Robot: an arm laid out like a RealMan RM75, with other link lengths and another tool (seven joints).
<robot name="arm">
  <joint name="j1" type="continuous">
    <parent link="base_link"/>
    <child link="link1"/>
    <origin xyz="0 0 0.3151"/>
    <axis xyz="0 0 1"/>
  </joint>
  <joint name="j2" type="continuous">
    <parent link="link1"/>
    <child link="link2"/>
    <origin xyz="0 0 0" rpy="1.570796 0 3.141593"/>
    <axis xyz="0 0 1"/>
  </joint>
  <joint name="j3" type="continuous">
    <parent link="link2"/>
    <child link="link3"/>
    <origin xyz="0 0.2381 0" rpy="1.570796 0 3.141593"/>
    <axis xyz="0 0 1"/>
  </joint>
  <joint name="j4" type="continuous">
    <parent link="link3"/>
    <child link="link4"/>
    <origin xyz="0 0 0" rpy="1.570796 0 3.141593"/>
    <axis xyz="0 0 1"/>
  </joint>
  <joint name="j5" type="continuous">
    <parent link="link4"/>
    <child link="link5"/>
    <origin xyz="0 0.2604 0" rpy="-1.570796 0 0"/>
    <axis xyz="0 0 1"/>
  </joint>
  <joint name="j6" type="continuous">
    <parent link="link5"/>
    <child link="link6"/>
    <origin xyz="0 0 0" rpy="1.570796 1.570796 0"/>
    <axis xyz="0 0 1"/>
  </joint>
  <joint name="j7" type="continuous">
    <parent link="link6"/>
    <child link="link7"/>
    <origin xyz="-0.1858 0 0" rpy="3.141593 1.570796 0"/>
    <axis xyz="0 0 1"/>
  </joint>
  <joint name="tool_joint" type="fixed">
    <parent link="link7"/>
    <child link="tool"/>
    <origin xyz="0.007 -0.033 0.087" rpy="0.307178 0 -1.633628"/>
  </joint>
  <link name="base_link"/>
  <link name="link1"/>
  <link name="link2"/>
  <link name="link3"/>
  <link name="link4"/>
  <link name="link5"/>
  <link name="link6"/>
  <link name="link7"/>
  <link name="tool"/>
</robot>
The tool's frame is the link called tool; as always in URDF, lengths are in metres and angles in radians. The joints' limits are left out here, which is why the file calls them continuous.
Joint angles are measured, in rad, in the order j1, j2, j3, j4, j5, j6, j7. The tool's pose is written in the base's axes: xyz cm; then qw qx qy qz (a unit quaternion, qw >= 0). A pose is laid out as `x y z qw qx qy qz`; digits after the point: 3 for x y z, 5 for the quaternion.
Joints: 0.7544 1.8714 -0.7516 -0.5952 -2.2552 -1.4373 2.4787
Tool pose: 25.905 50.966 3.492 0.19853 -0.55876 -0.80520 0.00486
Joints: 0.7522 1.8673 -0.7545 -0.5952 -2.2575 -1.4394 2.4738
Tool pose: 26.126 50.882 3.625 0.19489 -0.55763 -0.80688 0.00379
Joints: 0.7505 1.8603 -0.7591 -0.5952 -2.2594 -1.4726 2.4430
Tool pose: 25.939 50.129 3.574 0.18424 -0.54665 -0.81667 0.01674
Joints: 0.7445 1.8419 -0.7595 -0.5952 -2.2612 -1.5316 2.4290
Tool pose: 25.947 48.917 3.991 0.17407 -0.54387 -0.82012 0.03620
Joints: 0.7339 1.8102 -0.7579 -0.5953 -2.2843 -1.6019 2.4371
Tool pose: 26.890 47.334 4.990 0.15468 -0.55432 -0.81613 0.05221
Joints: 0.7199 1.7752 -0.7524 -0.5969 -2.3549 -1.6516 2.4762
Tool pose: 29.494 45.690 6.335 0.11961 -0.58510 -0.80055 0.04971
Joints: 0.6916 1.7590 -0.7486 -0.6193 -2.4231 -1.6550 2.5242
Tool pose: 32.624 44.687 7.686 0.09239 -0.61753 -0.78071 0.02476
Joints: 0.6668 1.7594 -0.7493 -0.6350 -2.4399 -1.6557 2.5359
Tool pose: 33.999 43.947 8.035 0.08536 -0.62940 -0.77221 0.01643
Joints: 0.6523 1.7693 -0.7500 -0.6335 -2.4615 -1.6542 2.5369
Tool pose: 35.009 43.020 7.485 0.07644 -0.63861 -0.76551 0.01805
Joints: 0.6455 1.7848 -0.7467 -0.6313 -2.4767 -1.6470 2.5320
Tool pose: 35.438 42.510 6.709 0.07284 -0.64183 -0.76309 0.02088
